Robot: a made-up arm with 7 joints.
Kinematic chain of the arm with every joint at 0, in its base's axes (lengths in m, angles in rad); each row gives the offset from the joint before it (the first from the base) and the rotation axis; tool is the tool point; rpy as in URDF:
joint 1: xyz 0 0 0 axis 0.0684 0.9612 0.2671
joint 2: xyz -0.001 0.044 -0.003 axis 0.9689 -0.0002 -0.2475
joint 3: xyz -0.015 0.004 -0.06 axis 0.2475 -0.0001 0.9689
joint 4: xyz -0.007 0 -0.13 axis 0.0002 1 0
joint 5: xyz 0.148 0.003 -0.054 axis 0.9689 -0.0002 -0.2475
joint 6: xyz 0.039 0 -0.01 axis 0.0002 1 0
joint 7: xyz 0.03 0 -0.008 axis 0.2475 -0.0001 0.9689
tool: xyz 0 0 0 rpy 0 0.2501 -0.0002
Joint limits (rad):
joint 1: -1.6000..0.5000
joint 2: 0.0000..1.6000
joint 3: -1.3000..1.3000
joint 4: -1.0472..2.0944
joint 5: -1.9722..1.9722
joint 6: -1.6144..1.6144
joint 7: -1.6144..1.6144
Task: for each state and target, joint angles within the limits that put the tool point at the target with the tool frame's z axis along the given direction. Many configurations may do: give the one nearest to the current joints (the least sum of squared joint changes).
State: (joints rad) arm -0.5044 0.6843 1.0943 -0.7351 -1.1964 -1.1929 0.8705
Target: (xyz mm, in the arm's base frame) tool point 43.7 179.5 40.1 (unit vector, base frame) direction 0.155 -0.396 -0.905
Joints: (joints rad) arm -0.9857 0.3166 1.2887 -0.9546 -0.7500 -1.3004 0.8705
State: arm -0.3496 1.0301 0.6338 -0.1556 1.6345 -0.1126 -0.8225
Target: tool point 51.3 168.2 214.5 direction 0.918 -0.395 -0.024
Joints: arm -0.7776 1.3417 1.0413 -0.5089 1.4913 0.0268 -0.8225
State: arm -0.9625 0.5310 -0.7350 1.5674 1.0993 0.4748 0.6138
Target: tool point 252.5 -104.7 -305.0 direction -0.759 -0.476 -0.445
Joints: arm -0.8875 0.0000 -1.1819 1.0904 1.2730 0.1391 0.6138
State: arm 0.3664 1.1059 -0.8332 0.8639 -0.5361 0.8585 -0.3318
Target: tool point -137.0 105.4 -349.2 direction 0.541 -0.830 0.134
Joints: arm 0.3465 0.7336 -1.1751 0.4765 -0.1293 0.0113 -0.3318
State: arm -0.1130 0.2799 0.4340 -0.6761 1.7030 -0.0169 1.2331
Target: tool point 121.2 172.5 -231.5 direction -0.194 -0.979 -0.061
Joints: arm 0.3079 0.2612 0.3316 -0.2141 1.3421 -0.5112 1.2331
